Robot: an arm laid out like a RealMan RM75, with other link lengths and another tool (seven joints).
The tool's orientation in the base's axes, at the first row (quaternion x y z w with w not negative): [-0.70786, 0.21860, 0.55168, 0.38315]
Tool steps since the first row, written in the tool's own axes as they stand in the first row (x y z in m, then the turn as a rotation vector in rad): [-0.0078, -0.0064, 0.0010, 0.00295, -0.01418, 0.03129]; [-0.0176, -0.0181, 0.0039, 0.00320, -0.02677, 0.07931]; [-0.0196, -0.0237, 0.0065, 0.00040, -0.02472, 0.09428]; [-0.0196, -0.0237, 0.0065, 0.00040, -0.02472, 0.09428]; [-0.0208, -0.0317, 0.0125, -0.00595, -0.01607, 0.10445]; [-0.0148, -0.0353, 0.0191, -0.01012, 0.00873, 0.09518]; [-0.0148, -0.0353, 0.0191, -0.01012, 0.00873, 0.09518]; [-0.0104, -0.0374, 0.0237, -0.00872, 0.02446, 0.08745]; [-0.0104, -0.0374, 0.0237, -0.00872, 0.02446, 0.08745]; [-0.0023, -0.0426, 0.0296, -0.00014, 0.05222, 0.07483]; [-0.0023, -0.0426, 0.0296, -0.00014, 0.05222, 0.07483]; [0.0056, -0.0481, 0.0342, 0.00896, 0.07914, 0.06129]
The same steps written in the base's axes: [0.0018, 0.0038, 0.0092, -0.00794, 0.03352, -0.00158]; [0.0057, 0.0121, 0.0218, -0.02811, 0.07886, -0.00272]; [0.0076, 0.0173, 0.0251, -0.03962, 0.08902, -0.00214]; [0.0076, 0.0173, 0.0251, -0.03962, 0.08902, -0.00214]; [0.0094, 0.0268, 0.0281, -0.05407, 0.09099, 0.00028]; [0.0098, 0.0349, 0.0228, -0.06778, 0.06811, -0.00233]; [0.0098, 0.0349, 0.0228, -0.06778, 0.06811, -0.00233]; [0.0098, 0.0402, 0.0188, -0.07414, 0.05260, -0.00764]; [0.0098, 0.0402, 0.0188, -0.07414, 0.05260, -0.00764]; [0.0124, 0.0490, 0.0121, -0.08419, 0.02673, -0.02291]; [0.0124, 0.0490, 0.0121, -0.08419, 0.02673, -0.02291]; [0.0159, 0.0568, 0.0058, -0.09290, 0.00070, -0.03833]
